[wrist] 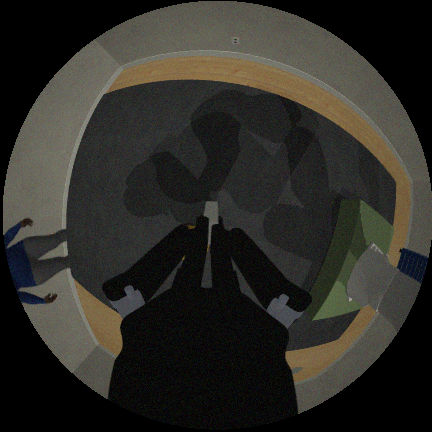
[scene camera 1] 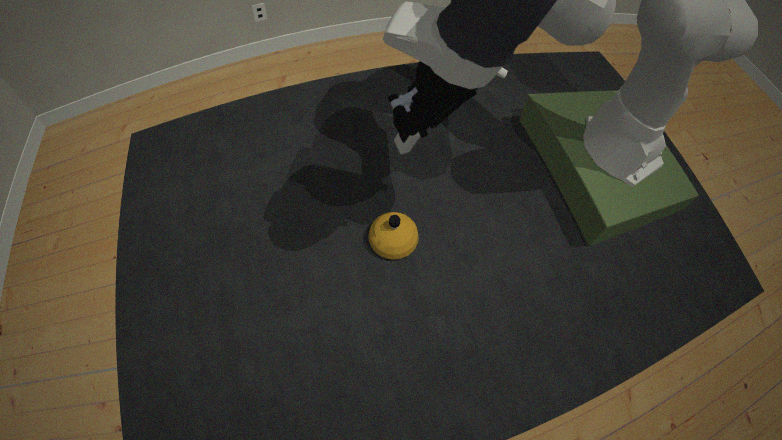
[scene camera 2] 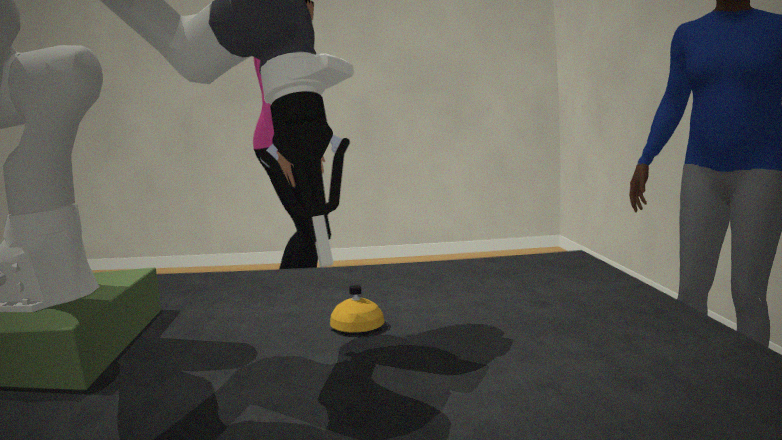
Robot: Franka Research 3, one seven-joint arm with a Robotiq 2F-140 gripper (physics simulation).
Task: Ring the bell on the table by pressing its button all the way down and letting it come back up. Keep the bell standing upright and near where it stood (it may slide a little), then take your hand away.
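The yellow dome bell (scene camera 1: 393,241) (scene camera 2: 357,317) stands upright on the dark mat (scene camera 1: 246,339) (scene camera 2: 574,317). Its black button (scene camera 1: 394,221) (scene camera 2: 354,289) is up on a short stem above the dome. My gripper (scene camera 1: 405,143) (scene camera 2: 323,246) (wrist: 210,210) is shut and empty, pointing down. In scene camera 2 its light fingertips are above the button's height and a little to its left, apart from the bell. In the wrist view small yellow bits of the bell (wrist: 191,227) show beside the black fingers, which hide most of it.
The arm's base stands on a green block (scene camera 1: 628,205) (scene camera 2: 43,355) (wrist: 345,235), at the right in scene camera 1. A person in blue (scene camera 2: 727,93) (wrist: 22,265) stands beyond the mat. A person in pink (scene camera 2: 263,128) stands behind my gripper, partly hidden. Arm shadows fall near the bell.
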